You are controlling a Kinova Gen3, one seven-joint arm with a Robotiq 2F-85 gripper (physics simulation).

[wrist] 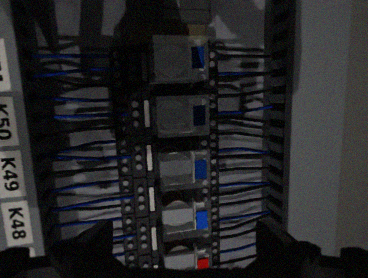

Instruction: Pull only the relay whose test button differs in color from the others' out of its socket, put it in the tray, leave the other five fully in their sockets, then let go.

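Frame: origin at the arm's base, x ahead, y left, z up, level; millimetres.
Seen in the pictures: gripper, fingertip midpoint: (pixel 184 236).
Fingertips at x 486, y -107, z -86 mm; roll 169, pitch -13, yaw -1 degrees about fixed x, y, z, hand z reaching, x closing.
Pixels of each thing's top centre, then the offset from my fingertips to it. "pt": a spot on its surface instead.
- relay with the red test button, top centre: (pixel 189 269) 0 mm ahead, 13 mm right, 12 mm up
- nearest blue-button relay at its top centre: (pixel 188 222) 1 mm back, 15 mm left, 12 mm up
- left wire duct at a spot on its surface: (pixel 41 165) pt 83 mm back, 41 mm left, 32 mm down
- right wire duct at its top centre: (pixel 318 124) 100 mm ahead, 63 mm left, 15 mm down
- K49 at a spot on its surface: (pixel 10 174) pt 94 mm back, 42 mm left, 14 mm down
- K48 at a spot on its surface: (pixel 16 222) pt 93 mm back, 14 mm left, 14 mm down
- grey panel at a spot on its surface: (pixel 315 150) pt 99 mm ahead, 44 mm left, 15 mm down
The relay with the red test button (pixel 179 259) sits in the row at the bottom edge of the wrist view, partly cut off by the gripper body. Four relays with blue test buttons stand above it in the column: the nearest blue-button relay (pixel 177 218), a second one (pixel 175 168), a third (pixel 173 116) and a top one (pixel 171 60) in shadow. My gripper (pixel 184 236) is open and empty, its fingers wide apart on either side of the column, near the red-button relay and the nearest blue one. The sixth relay and the tray do not show.
Black and blue wires run from both sides of the sockets to a left wire duct (pixel 41 165) and a right wire duct (pixel 280 150). Labels K50 (pixel 5 122), K49 (pixel 10 174) and K48 (pixel 16 222) are at the left. A grey panel (pixel 315 150) lies at the right.
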